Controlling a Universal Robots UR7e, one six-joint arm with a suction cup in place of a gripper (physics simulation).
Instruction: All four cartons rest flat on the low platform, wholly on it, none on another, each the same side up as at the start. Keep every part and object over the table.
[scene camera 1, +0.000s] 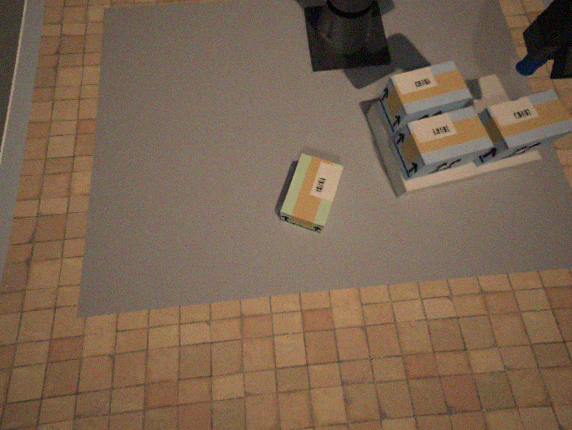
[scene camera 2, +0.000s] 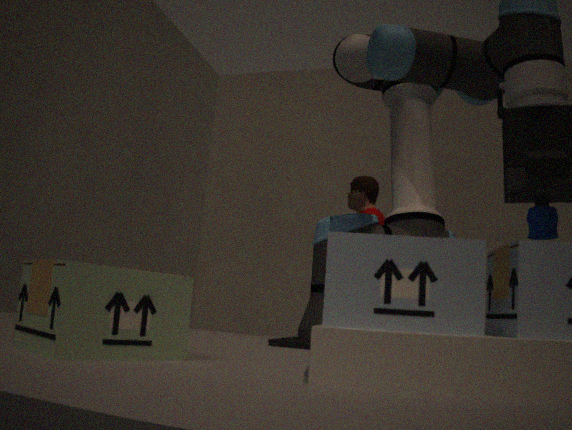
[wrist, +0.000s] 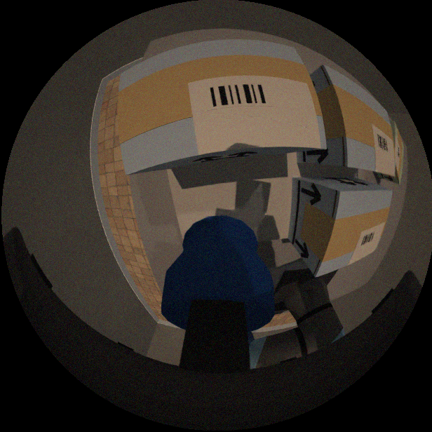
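Note:
A green carton lies flat on the table, left of the low platform. Three blue-grey cartons stand upright on the platform, none on another: one at rear left, one at front left, and one at right. Whether the right carton's outer end is wholly on the platform, I cannot tell. My gripper, a blue suction cup, is open and holds nothing, behind the right carton and apart from it.
The arm's base stands behind the platform, close to the rear-left carton. The forearm reaches right above the cartons. A person's head shows behind the base. The grey table ends in front at a tiled floor.

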